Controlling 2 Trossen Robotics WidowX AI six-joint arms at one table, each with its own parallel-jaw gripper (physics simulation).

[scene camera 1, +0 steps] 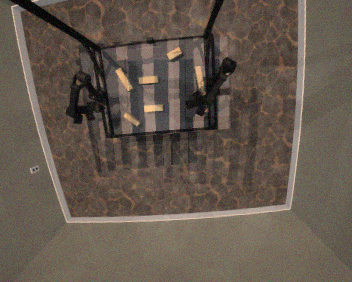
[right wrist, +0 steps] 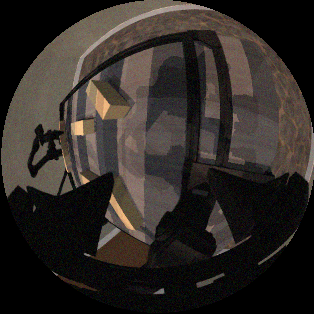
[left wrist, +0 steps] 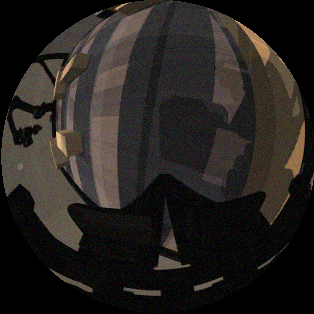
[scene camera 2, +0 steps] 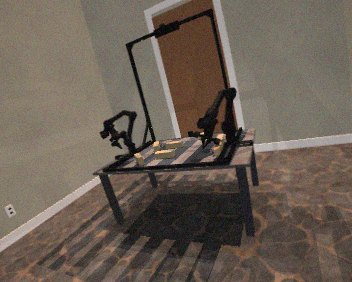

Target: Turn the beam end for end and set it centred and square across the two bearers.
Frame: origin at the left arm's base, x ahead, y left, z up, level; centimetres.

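Where they show: left gripper, between the fingertips: (scene camera 1: 191,103) (right wrist: 63,131) (left wrist: 163,177) (scene camera 2: 203,148); right gripper, between the fingertips: (scene camera 1: 102,108) (right wrist: 161,175) (left wrist: 38,128) (scene camera 2: 124,145); left arm's base, origin of its link: (scene camera 1: 211,83) (scene camera 2: 231,141); right arm's base, origin of its link: (scene camera 1: 102,94) (right wrist: 195,206) (left wrist: 52,106) (scene camera 2: 133,152).
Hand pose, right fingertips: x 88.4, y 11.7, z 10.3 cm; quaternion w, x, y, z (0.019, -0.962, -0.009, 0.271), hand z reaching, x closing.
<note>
Each offset is from my right fingertips to the centre of the thing. Level surfaces: height alone.
The long tan beam @(dx -80.2, dy -7.1, dz -10.0 cm) (scene camera 1: 199,77) (scene camera 2: 217,150) lies on the striped table @(dz -12.2 cm) (scene camera 1: 161,92) near its right edge, partly under my left arm; it shows at the right rim of the left wrist view (left wrist: 296,152). Two short tan bearers @(dx -38.0, dy -18.5, dz -9.9 cm) (scene camera 1: 148,80) @(dx -39.8, dy +4.2, dz -9.9 cm) (scene camera 1: 153,108) (scene camera 2: 174,144) (scene camera 2: 165,154) lie parallel in the middle of the table. My left gripper (scene camera 1: 190,104) (scene camera 2: 204,145) (left wrist: 163,177) is shut and empty, low over the table just left of the beam. My right gripper (scene camera 1: 83,118) (scene camera 2: 116,143) (right wrist: 161,175) is open and empty, off the table's left edge.
Other tan blocks lie about: a long one (scene camera 1: 124,79) (right wrist: 108,102) at the left, a short one @(dx -20.7, dy +11.7, dz -9.1 cm) (scene camera 1: 132,119) (scene camera 2: 139,158) near the front left, one @(dx -60.6, dy -36.4, dz -9.9 cm) (scene camera 1: 174,53) at the back. A black frame (scene camera 1: 209,84) (scene camera 2: 137,81) rims the table and rises over it.
</note>
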